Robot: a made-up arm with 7 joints.
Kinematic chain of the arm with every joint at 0, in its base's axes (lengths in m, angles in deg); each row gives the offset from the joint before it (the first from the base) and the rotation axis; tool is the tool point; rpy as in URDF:
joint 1: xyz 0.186 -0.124 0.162 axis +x
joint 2: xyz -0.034 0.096 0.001 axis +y
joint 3: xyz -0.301 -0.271 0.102 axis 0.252 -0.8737 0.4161
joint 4: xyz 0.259 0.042 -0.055 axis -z
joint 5: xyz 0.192 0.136 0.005 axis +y
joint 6: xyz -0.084 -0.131 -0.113 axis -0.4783 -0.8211 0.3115
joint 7: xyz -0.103 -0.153 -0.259 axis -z
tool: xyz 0.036 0.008 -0.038 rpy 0 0 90
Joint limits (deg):
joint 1: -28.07..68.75
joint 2: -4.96..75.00
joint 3: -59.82..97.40
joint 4: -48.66..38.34
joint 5: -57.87..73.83
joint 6: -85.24..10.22
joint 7: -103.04..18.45
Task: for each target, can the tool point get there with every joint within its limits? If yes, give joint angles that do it. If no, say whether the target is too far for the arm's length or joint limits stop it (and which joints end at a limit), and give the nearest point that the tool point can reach.
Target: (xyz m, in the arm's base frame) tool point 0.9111 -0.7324 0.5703
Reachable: no: joint limits stop it (at a limit: joint 1, joint 3, joint 5, joint 6, joint 7) | nearest point 0.7646 -0.6022 0.5248 | short by 0.201 m
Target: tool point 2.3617 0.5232 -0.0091
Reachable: no: too far | nearest point 0.9391 0.1519 0.3162 | short by 1.506 m
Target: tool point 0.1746 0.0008 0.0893
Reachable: yes | joints 39.34 49.89 49.60 -31.33 -16.30 -38.64 -71.21
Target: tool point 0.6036 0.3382 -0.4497
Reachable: no: joint limits stop it (at a limit: joint 1, joint 2, joint 5, joint 6, joint 7) | nearest point 0.4378 0.2185 -0.3397 | short by 0.232 m
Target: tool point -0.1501 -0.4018 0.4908
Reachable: yes | joints -7.95 58.88 -38.21 -17.05 37.71 -8.15 -49.11
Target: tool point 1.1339 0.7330 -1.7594
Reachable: no: too far | nearest point 0.2772 0.1701 -0.5353 | short by 1.597 m
